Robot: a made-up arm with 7 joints. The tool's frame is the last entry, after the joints. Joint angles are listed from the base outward.
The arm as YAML. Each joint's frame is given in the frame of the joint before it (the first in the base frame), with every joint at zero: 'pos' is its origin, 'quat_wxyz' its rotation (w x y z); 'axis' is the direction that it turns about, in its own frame. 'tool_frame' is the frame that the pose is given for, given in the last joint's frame.
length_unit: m
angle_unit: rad
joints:
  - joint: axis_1
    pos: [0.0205, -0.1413, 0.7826]
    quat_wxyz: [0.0, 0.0, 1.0, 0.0]
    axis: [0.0, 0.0, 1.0]
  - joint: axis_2
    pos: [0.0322, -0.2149, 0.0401]
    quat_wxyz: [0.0, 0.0, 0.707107, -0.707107]
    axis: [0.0, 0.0, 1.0]
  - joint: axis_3
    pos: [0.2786, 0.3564, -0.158]
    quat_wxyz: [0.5, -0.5, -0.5, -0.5]
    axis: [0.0, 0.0, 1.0]
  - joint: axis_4
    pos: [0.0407, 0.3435, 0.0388]
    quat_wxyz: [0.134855, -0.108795, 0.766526, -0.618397]
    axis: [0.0, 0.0, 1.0]
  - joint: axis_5
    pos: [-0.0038, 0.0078, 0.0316]
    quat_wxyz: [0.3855, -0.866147, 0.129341, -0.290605]
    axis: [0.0, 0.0, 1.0]
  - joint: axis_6
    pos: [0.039, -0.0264, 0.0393]
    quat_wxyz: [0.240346, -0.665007, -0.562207, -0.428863]
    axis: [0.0, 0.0, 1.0]
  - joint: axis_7
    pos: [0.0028, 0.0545, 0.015]
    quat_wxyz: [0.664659, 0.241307, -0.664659, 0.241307]
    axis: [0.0, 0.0, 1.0]
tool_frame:
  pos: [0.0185, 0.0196, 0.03]
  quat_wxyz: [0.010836, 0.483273, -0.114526, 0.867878]
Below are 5 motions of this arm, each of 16 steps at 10 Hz.
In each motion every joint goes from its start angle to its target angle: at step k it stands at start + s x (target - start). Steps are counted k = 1, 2, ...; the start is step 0. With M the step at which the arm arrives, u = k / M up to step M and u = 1 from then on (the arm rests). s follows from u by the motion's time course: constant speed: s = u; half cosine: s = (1 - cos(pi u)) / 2; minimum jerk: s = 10 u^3 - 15 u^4 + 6 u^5.
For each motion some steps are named. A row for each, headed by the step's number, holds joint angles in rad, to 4 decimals.
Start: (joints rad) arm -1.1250 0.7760 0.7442 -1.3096 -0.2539 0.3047 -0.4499
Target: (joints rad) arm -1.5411 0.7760 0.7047 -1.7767 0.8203 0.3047 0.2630
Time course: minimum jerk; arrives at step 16
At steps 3, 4, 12, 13, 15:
3: -1.1453 0.7760 0.7423 -1.3324 -0.2015 0.3047 -0.4151
4: -1.1681 0.7760 0.7401 -1.3580 -0.1427 0.3047 -0.3761
12: -1.4980 0.7760 0.7088 -1.7283 0.7091 0.3047 0.1892
13: -1.5208 0.7760 0.7066 -1.7539 0.7679 0.3047 0.2282
15: -1.5402 0.7760 0.7048 -1.7757 0.8179 0.3047 0.2614

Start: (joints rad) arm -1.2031 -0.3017 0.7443 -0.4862 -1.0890 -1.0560 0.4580
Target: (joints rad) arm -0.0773 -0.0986 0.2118 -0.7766 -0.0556 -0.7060 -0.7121
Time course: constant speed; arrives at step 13
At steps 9, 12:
9: -0.4237 -0.1611 0.3756 -0.6872 -0.3736 -0.8137 -0.3521
12: -0.1639 -0.1142 0.2528 -0.7543 -0.1351 -0.7329 -0.6221

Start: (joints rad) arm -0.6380 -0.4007 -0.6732 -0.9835 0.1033 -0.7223 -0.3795
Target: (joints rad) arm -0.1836 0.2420 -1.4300 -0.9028 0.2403 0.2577 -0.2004
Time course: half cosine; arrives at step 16
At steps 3, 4, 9, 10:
3: -0.5997 -0.3465 -0.7370 -0.9767 0.1148 -0.6397 -0.3644
4: -0.5715 -0.3066 -0.7840 -0.9717 0.1234 -0.5788 -0.3533
9: -0.3665 -0.0167 -1.1254 -0.9353 0.1852 -0.1367 -0.2725
10: -0.3239 0.0436 -1.1964 -0.9277 0.1980 -0.0448 -0.2557

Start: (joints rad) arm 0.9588 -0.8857 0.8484 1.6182 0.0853 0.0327 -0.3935
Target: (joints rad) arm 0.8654 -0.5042 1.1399 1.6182 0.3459 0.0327 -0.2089
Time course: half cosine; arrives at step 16
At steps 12, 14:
12: 0.8791 -0.5601 1.0972 1.6182 0.3077 0.0327 -0.2359
14: 0.8690 -0.5187 1.1288 1.6182 0.3360 0.0327 -0.2159

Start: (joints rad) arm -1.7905 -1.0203 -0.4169 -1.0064 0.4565 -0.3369 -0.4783
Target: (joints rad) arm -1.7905 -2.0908 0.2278 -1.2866 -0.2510 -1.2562 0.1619
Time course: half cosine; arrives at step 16
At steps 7, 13, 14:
7: -1.7905 -1.4511 -0.1574 -1.1192 0.1718 -0.7069 -0.2206
13: -1.7905 -2.0006 0.1735 -1.2630 -0.1914 -1.1787 0.1080
14: -1.7905 -2.0501 0.2033 -1.2759 -0.2241 -1.2212 0.1375

